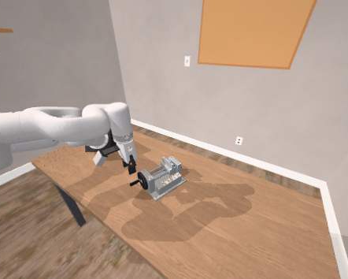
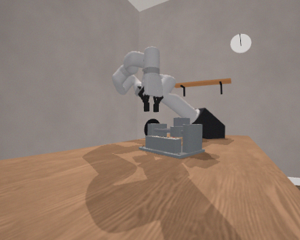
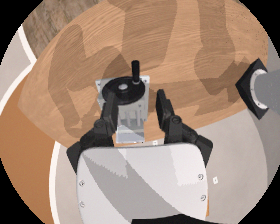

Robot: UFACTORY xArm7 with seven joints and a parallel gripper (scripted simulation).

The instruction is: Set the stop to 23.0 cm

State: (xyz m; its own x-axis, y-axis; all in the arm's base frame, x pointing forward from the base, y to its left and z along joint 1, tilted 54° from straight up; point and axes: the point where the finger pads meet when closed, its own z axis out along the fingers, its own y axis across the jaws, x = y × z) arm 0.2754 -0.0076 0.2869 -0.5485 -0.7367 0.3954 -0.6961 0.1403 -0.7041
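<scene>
Right now the handwheel is 20 mm ahead of my hand, 20 mm to the left of it and 110 mm below it. The rest, counted from my hand: sliding stop block 150 mm ahead, 130 mm to the left, 80 mm below.
</scene>
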